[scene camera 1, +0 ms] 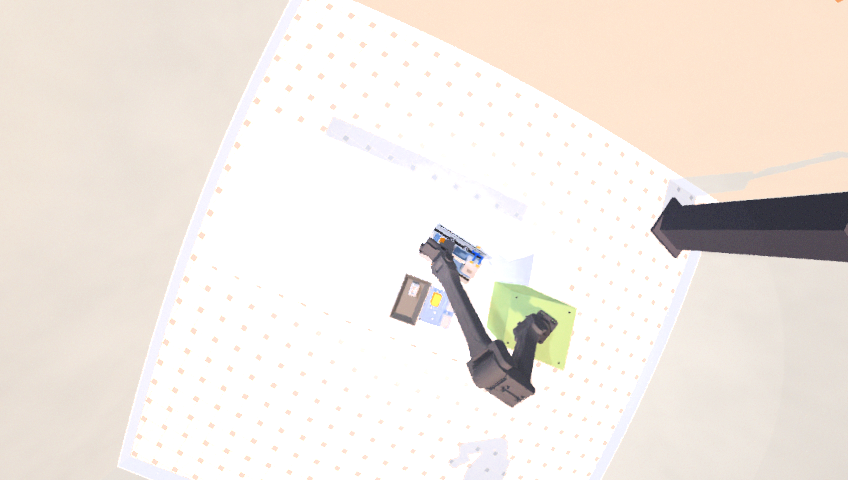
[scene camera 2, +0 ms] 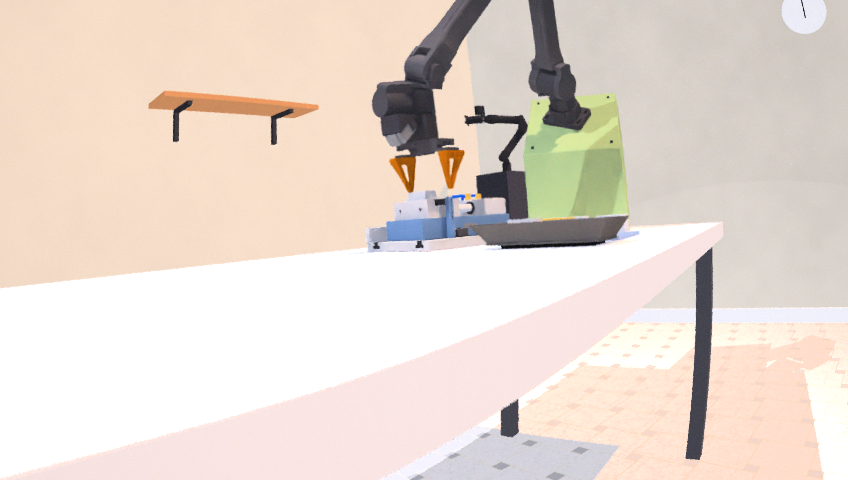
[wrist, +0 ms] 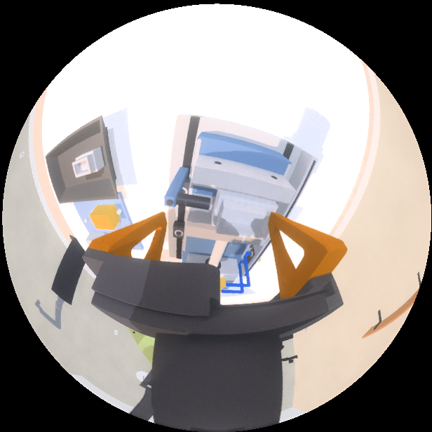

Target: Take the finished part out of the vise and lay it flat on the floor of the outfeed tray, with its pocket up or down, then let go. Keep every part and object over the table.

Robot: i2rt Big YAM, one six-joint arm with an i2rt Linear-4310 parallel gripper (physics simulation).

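Frame: origin at the arm's base, x left, y back, z up, level; centimetres.
Where they show: gripper, fingertip midpoint: (scene camera 2: 430, 190); arm's base at its link origin: (scene camera 1: 541, 326) (scene camera 2: 567, 118).
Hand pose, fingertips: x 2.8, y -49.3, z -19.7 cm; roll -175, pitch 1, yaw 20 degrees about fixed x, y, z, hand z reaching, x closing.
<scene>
Each offset is from my fingertips to the centre of the thing.
The vise @(dx -3.7, dy +7.0, dz -6.5 cm) (scene camera 1: 470, 270) (scene camera 2: 416, 229) (wrist: 242, 175), blue and grey, stands on a pale base plate. The finished part @(dx -2.8, dy -0.1, dz -1.6 cm) (scene camera 2: 421, 195) (wrist: 245, 210), a pale grey block, sits in it beside the grey jaw; its pocket cannot be made out. My gripper (scene camera 2: 430, 189) (wrist: 217, 217) is open and empty, its orange fingers pointing down. In the wrist view the tips appear on either side of the part; in scene camera 2 they are at about the height of its top. The outfeed tray (scene camera 1: 405, 320) (scene camera 2: 553, 231) (wrist: 90, 192), dark brown, holds another pale block @(dx +22.9, dy +2.8, dz -8.5 cm) (scene camera 1: 414, 289) (wrist: 92, 161) with a pocket.
A blue plate @(dx +22.6, dy +20.2, dz -11.0 cm) (scene camera 1: 429, 315) with a yellow-orange block @(dx +19.7, dy +14.9, dz -8.8 cm) (scene camera 1: 436, 298) (wrist: 105, 217) lies beside the tray. Blue tubing (wrist: 243, 280) runs at the vise's near side in the wrist view. The green pedestal (scene camera 1: 556, 350) (scene camera 2: 574, 178) carries the arm. A small black arm stands on a black box (scene camera 2: 496, 190) behind.
</scene>
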